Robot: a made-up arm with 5 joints.
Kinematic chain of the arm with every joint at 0, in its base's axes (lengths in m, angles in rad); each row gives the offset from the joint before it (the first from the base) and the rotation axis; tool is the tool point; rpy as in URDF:
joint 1: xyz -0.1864 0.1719 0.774 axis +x
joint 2: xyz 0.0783 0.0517 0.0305 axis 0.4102 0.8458 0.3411
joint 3: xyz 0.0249 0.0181 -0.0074 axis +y
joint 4: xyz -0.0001 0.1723 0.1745 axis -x
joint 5: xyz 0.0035 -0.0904 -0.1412 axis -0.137 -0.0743 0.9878
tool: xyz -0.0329 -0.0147 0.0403 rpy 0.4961 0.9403 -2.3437
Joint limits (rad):
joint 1: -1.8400..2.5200
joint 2: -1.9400..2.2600
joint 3: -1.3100..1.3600
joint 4: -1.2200..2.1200
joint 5: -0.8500..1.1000
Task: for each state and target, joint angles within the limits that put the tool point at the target. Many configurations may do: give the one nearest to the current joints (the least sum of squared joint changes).
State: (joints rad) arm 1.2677 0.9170 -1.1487 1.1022 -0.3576
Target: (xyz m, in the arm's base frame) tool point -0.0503 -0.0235 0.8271
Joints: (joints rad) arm 1.2695 1.3187 -0.7383 1.0254 -0.3453
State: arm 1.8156 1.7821 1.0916 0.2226 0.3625
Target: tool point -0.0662 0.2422 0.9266
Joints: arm 1.1075 1.8234 1.2241 0.1262 0.6158
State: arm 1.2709 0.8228 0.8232 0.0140 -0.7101
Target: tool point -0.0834 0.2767 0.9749
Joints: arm 0.6075 0.6059 0.5954 -0.4779 -0.6496
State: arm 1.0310 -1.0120 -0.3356 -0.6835 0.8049
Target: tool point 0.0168 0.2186 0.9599
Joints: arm 1.2627 -1.5217 -0.4115 -0.8677 0.8217
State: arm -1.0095 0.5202 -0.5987 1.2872 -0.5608
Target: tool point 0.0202 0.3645 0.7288
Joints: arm -1.4922 0.9307 -0.0153 1.0614 -0.6184
